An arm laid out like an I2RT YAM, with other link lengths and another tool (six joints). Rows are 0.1 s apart.
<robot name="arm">
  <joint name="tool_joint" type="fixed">
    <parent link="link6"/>
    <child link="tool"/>
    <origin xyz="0.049 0.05 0.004" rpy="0.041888 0 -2.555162"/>
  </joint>
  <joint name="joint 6" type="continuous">
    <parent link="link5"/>
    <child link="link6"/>
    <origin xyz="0 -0.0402 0.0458" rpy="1.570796 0 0"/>
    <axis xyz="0 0 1"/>
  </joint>
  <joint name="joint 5" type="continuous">
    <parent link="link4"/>
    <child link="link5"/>
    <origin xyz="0.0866 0.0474 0.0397" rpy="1.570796 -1.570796 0"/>
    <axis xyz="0 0 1"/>
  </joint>
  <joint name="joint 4" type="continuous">
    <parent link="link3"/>
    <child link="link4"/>
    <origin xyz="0.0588 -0.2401 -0.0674" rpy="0 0 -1.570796"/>
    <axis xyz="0 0 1"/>
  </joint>
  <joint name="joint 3" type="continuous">
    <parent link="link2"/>
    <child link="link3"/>
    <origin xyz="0.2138 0 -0.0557" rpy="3.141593 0 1.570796"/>
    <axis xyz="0 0 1"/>
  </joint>
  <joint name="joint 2" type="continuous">
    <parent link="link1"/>
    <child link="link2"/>
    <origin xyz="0.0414 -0.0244 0.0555" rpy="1.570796 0 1.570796"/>
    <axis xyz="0 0 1"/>
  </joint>
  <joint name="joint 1" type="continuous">
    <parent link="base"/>
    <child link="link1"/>
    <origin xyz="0 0 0.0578" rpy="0 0 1.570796"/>
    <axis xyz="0 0 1"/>
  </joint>
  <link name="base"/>
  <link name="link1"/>
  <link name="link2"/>
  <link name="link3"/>
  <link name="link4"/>
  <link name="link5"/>
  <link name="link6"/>
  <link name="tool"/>
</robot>
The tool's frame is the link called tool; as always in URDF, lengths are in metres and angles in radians. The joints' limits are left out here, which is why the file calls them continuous.
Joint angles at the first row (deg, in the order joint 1, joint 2, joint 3, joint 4, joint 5, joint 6):
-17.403 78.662 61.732 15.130 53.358 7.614
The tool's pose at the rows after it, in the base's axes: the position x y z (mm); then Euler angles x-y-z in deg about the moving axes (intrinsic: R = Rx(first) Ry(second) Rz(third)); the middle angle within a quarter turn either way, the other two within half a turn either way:
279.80, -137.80, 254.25, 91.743, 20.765, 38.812
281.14, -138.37, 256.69, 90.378, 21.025, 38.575
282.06, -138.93, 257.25, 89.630, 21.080, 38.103
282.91, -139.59, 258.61, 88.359, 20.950, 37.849
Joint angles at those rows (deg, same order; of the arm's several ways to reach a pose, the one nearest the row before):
-17.312 78.981 61.382 17.976 53.438 5.509
-17.086 79.347 61.134 20.760 53.363 3.081
-16.967 79.757 60.924 22.584 53.371 1.391
-16.820 80.218 60.561 25.455 53.537 -0.943

